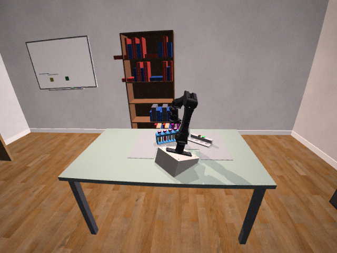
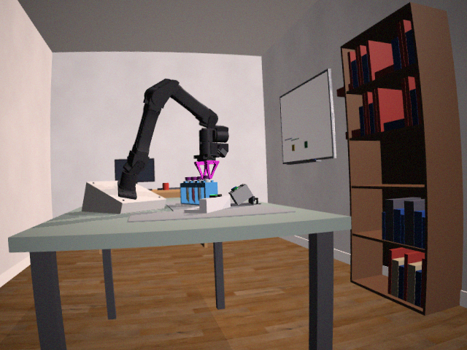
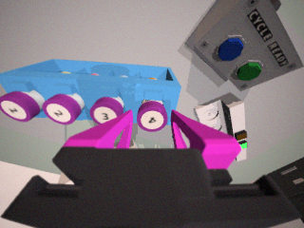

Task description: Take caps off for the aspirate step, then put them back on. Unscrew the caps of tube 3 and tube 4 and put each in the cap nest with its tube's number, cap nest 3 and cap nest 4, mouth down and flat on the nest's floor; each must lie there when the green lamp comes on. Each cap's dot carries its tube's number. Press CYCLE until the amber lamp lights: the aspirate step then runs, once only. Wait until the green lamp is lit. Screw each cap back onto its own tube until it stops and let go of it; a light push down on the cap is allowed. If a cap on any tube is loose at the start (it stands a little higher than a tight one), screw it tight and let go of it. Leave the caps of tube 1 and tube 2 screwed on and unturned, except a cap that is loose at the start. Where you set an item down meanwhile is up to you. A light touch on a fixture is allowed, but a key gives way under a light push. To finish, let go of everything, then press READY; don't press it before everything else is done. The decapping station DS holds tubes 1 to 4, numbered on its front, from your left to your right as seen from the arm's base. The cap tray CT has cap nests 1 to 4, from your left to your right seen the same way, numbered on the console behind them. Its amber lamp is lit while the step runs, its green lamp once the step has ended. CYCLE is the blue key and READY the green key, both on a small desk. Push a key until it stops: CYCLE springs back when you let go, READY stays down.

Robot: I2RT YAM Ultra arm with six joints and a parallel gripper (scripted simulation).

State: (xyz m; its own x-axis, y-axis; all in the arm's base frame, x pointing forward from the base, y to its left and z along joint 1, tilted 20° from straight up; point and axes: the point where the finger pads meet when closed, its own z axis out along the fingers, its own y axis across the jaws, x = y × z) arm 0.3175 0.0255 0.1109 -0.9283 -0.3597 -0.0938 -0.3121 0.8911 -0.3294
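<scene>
The purple cap is right at my hand. The rest, counted from my hand: grey key desk (10 cm ahead, 9 cm to the right, 7 cm below); then blue cycle key (9 cm ahead, 7 cm to the right, 5 cm below); then green ready key (11 cm to the right, 8 cm ahead, 5 cm below).
</scene>
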